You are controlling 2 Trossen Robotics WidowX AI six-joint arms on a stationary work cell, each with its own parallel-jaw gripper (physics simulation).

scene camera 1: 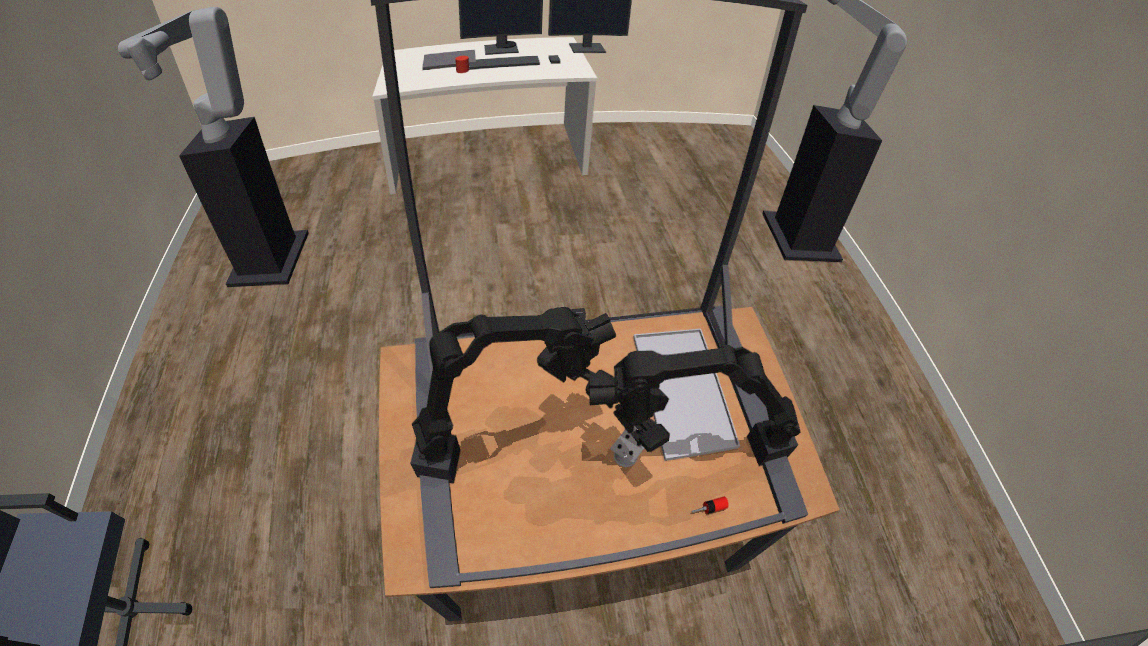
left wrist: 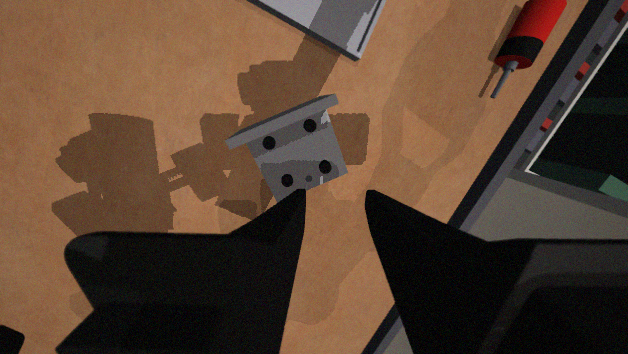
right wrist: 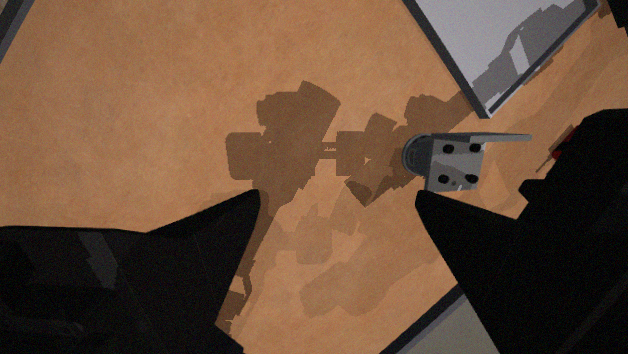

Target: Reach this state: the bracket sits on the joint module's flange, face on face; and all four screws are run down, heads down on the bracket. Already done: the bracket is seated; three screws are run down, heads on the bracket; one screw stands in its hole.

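Frame: origin at the left arm's base, x back, y up, z left, level; centimetres.
Where they show: left gripper, between the fingertips: (scene camera 1: 634, 437) (left wrist: 335, 197) (right wrist: 538, 192); right gripper, between the fingertips: (scene camera 1: 579, 389) (right wrist: 337, 197); left arm's base, origin of its link: (scene camera 1: 777, 434); right arm's base, origin of its link: (scene camera 1: 433, 449).
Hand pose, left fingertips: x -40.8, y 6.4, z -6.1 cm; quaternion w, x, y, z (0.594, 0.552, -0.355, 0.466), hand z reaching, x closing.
Observation:
Things, the pixels of their top centre, and the offset from my left fingertips. "spot": a spot on its surface instead.
- joint module, centre of its top: (right wrist: 455, 162) dx +0.1, dy -7.7, dz -1.5 cm
- lower-right head, a spot on its surface: (left wrist: 325, 166) (right wrist: 472, 178) spot: dx -0.1, dy -6.7, dz +0.9 cm
- black screwdriver, centre of its top: (left wrist: 534, 50) (scene camera 1: 710, 504) dx +16.9, dy -10.7, dz +18.9 cm
- pale tray, centre of its top: (scene camera 1: 685, 388) dx +22.7, dy -12.5, dz -17.8 cm
The grey angled bracket (scene camera 1: 626, 447) (left wrist: 298, 150) (right wrist: 457, 165) sits on the joint module (right wrist: 416, 155), whose dark round body shows in the right wrist view. Black screw heads show at the bracket plate's corners, two near its upright flange, two near the opposite edge. The lower-right head (left wrist: 325, 166) (right wrist: 471, 178) looks slightly larger; its height is hard to tell. My left gripper (left wrist: 335, 197) (scene camera 1: 628, 416) is partly open and empty above the bracket; one fingertip overlaps its corner in the left wrist view. My right gripper (right wrist: 337, 197) (scene camera 1: 576, 349) is wide open and empty, left of the bracket.
A red and black screwdriver (scene camera 1: 716, 505) (left wrist: 530, 30) lies near the table's front right; my left gripper mostly hides it in the right wrist view. A pale tray (scene camera 1: 694, 401) (left wrist: 295, 10) (right wrist: 450, 40) lies behind the bracket. Both grippers are close together.

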